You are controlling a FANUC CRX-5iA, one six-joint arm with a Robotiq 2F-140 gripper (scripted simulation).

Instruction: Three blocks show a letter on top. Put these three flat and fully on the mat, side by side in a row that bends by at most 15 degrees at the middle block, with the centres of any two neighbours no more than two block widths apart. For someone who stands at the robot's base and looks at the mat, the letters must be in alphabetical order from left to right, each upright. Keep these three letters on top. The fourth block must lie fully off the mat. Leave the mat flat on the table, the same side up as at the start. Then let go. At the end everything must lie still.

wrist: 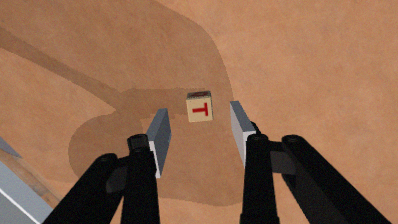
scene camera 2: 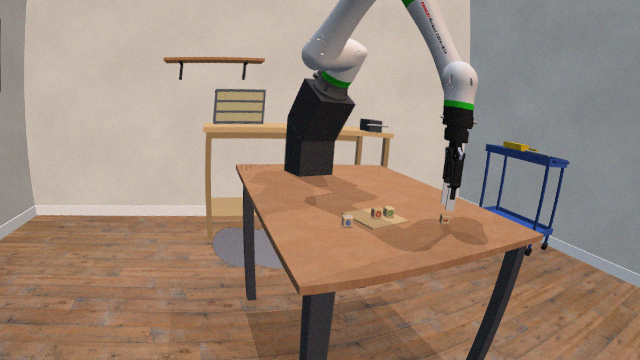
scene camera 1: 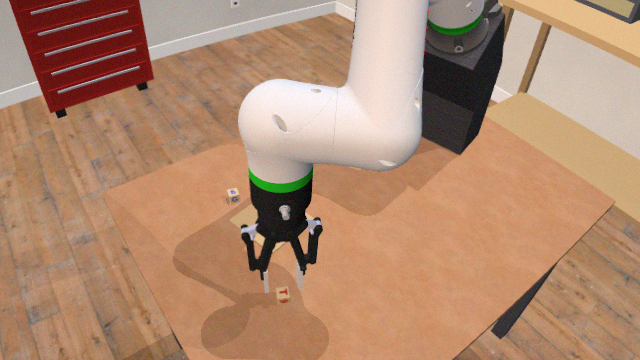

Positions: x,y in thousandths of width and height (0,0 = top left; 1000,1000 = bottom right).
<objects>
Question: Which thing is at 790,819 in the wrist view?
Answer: The gripper.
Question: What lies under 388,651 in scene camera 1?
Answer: The gripper.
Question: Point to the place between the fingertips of the gripper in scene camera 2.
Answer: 698,576
</objects>
